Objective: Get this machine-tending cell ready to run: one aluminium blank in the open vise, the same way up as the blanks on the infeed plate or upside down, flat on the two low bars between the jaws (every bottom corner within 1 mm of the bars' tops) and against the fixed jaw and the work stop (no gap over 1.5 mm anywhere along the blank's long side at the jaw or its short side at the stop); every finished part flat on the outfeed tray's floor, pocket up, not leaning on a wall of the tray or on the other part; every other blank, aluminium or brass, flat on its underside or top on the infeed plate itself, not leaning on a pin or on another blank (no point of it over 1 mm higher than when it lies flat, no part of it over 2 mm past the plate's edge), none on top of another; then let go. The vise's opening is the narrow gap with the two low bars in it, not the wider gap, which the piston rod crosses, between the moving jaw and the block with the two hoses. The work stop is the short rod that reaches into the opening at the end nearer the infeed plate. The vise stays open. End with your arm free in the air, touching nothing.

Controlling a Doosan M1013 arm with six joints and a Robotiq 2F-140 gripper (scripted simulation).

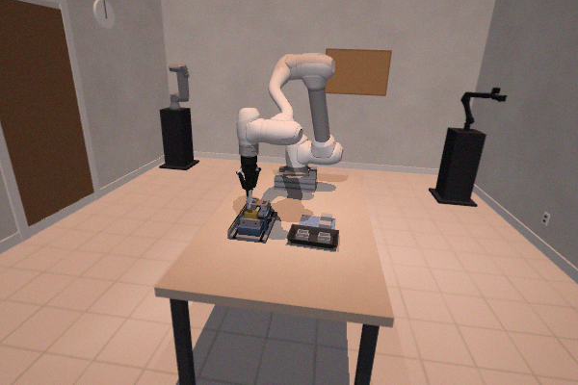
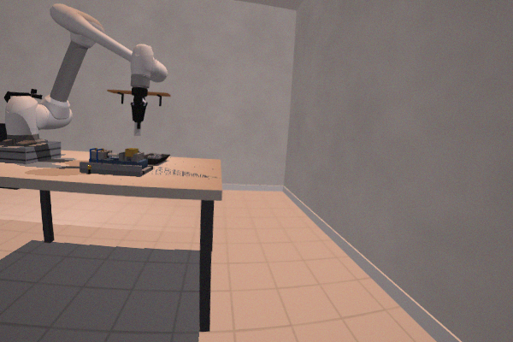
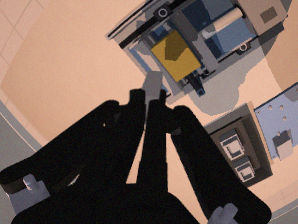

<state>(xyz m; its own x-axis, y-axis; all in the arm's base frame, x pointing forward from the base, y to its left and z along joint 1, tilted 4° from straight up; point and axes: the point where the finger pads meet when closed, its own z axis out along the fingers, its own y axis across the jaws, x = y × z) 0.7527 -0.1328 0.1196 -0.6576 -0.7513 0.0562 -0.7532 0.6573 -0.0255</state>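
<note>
The brass blank lies 30 mm behind my hand and 120 mm below it. The rest, counted from my hand: vise (90 mm behind, 10 mm to the left, 170 mm below); then piston rod (110 mm behind, 10 mm to the left, 140 mm below); then vise plate (180 mm behind, 330 mm to the left, 210 mm below).
</note>
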